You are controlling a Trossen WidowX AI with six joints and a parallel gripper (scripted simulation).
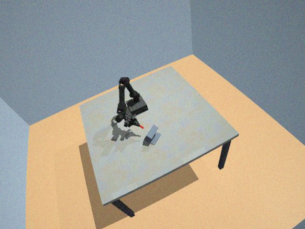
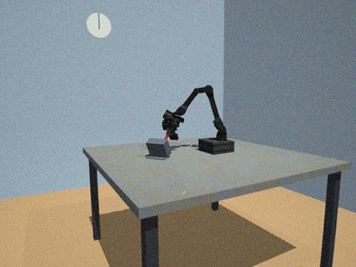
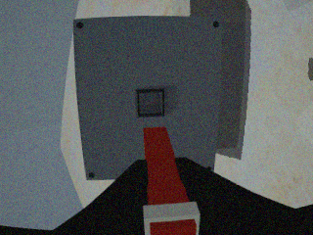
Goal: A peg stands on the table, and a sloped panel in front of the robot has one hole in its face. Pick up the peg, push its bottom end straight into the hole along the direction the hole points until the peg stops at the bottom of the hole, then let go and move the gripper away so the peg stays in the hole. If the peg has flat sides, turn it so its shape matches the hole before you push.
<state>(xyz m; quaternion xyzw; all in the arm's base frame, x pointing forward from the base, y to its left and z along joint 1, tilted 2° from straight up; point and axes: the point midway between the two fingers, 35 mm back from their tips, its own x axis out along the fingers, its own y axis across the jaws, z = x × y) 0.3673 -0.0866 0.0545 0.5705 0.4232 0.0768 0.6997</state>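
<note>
Right now the grey sloped panel is 80 mm ahead of my gripper tip, 70 mm to the left of it and 60 mm below it. The rest, counted from my gripper tip: thin flat foot plate 120 mm below, 100 mm ahead, 90 mm to the left; then red square peg 10 mm to the right, 10 mm behind, 10 mm above.
</note>
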